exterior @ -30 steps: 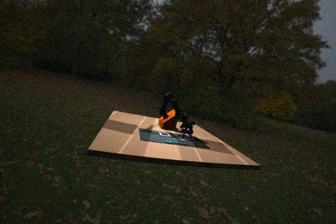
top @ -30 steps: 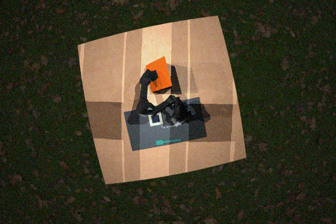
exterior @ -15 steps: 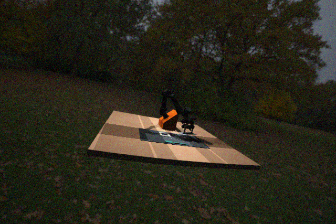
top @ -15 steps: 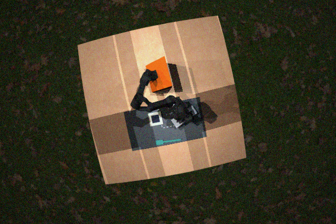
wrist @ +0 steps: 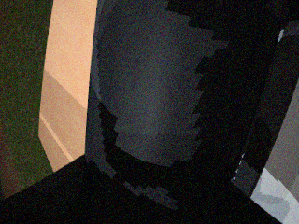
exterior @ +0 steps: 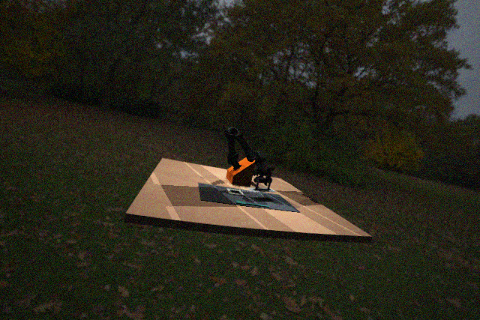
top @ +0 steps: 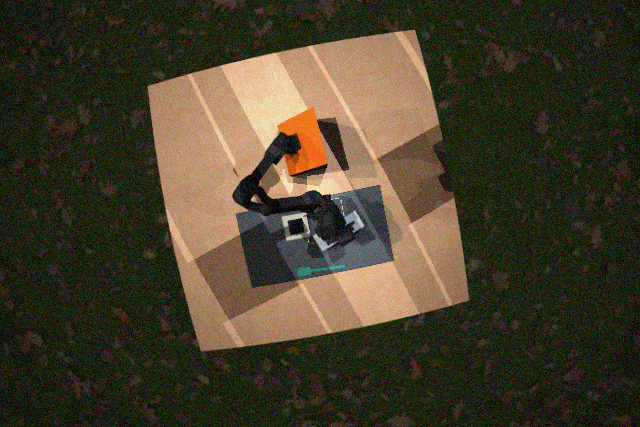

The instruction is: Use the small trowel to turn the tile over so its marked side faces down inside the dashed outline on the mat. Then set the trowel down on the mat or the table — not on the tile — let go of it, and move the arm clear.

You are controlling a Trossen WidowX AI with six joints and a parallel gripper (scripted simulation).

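My gripper tip is 9 cm past the white tile, 19 cm to the left of it and 10 cm above it. The rest, counted from my gripper tip: teal trowel (12 cm ahead, 17 cm to the right, 10 cm below); dark grey mat (1 cm behind, 13 cm to the right, 13 cm below).
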